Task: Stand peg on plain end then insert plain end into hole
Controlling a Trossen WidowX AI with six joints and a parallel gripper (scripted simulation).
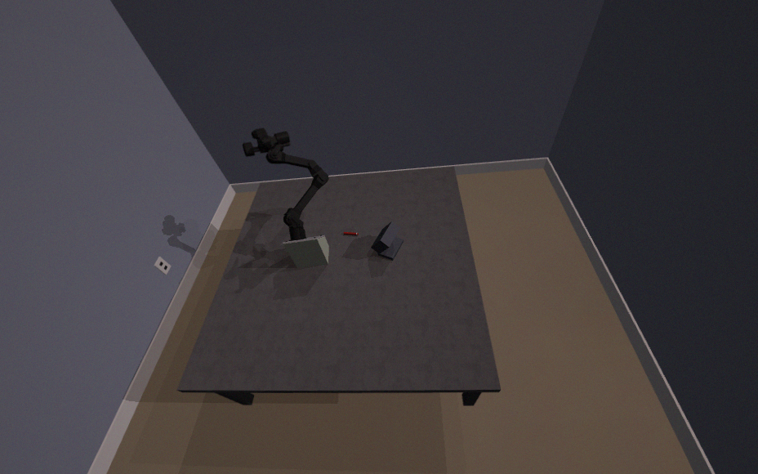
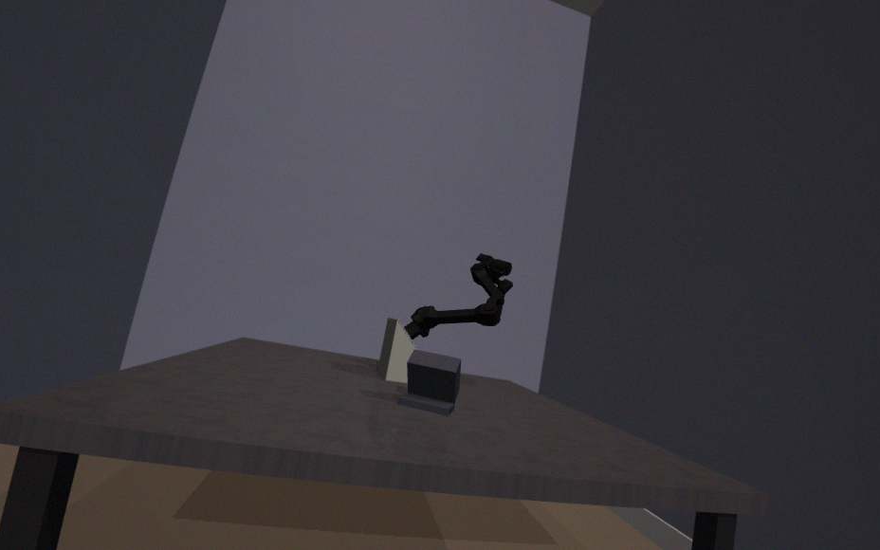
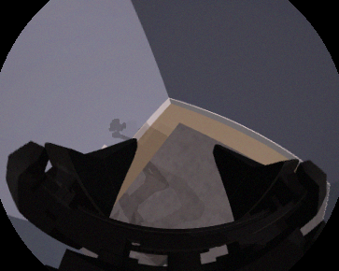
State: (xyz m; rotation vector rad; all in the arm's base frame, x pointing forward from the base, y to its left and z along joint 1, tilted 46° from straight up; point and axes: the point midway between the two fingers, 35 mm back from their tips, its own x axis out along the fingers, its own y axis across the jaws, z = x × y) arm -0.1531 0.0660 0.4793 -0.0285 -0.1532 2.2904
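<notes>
My gripper tip is 45 cm short of the red peg, 39 cm above it and 27 cm to the left of it. From my gripper tip the other things lie so: panel 63 cm ahead, 37 cm to the right, 32 cm below.
</notes>
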